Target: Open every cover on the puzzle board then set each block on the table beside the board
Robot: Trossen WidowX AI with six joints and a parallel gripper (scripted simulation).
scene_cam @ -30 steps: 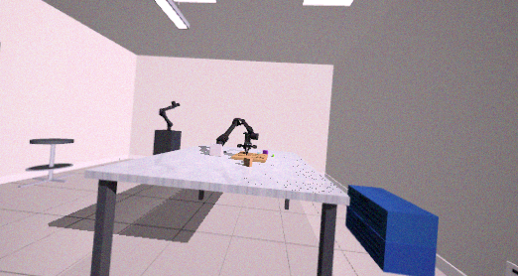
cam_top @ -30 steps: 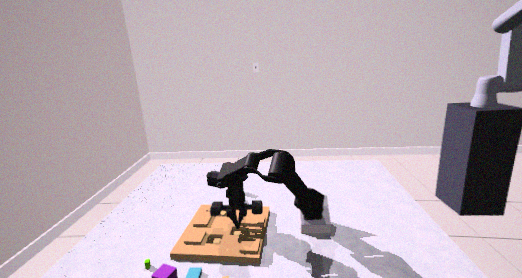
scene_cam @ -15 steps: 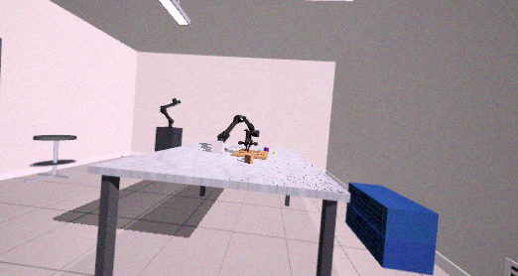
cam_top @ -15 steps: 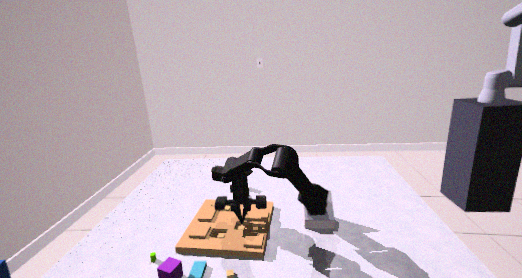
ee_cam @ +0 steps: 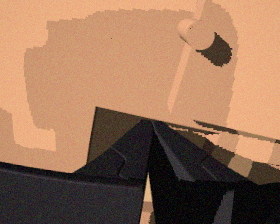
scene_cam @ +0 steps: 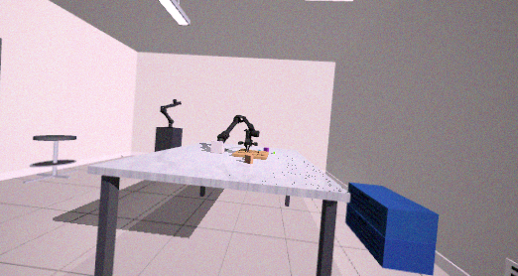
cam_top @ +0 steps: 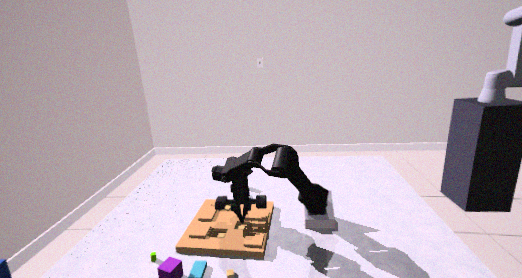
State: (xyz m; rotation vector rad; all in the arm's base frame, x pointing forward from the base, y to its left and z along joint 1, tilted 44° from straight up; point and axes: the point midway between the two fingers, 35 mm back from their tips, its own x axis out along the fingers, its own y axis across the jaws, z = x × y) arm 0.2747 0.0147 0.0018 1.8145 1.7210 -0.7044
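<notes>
Right now the tan wooden puzzle board is 4 cm ahead of my gripper tip and 1 cm to the left of it.
</notes>
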